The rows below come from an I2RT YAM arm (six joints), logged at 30 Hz.
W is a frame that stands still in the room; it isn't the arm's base.
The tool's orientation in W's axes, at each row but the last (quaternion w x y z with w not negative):
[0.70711 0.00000 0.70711 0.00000]
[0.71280 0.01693 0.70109 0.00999]
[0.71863 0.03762 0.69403 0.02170]
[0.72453 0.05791 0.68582 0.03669]
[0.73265 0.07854 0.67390 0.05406]
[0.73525 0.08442 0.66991 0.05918]
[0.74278 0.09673 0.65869 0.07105]
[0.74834 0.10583 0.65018 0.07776]
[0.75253 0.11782 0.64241 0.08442]
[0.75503 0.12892 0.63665 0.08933]
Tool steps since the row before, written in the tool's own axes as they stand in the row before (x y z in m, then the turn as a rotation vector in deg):
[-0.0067 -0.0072 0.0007 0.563 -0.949 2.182]
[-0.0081 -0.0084 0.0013 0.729 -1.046 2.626]
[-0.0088 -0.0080 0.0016 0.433 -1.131 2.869]
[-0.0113 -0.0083 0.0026 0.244 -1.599 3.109]
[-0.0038 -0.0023 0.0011 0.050 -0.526 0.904]
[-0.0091 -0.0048 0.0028 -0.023 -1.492 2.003]
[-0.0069 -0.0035 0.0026 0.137 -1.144 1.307]
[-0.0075 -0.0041 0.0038 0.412 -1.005 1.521]
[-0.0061 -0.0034 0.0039 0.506 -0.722 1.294]
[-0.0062 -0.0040 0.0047 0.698 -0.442 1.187]
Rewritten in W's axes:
[0.0007 -0.0072 0.0067 2.182 -0.949 -0.563]
[0.0011 -0.0087 0.0078 2.628 -1.044 -0.725]
[0.0011 -0.0087 0.0081 2.858 -1.159 -0.429]
[0.0017 -0.0098 0.0102 3.075 -1.656 -0.293]
[0.0007 -0.0030 0.0034 0.891 -0.545 -0.076]
[0.0018 -0.0066 0.0081 1.952 -1.555 -0.104]
[0.0017 -0.0051 0.0061 1.289 -1.145 -0.255]
[0.0026 -0.0061 0.0066 1.542 -0.953 -0.454]
[0.0028 -0.0052 0.0054 1.340 -0.640 -0.495]
[0.0034 -0.0060 0.0053 1.277 -0.308 -0.606]

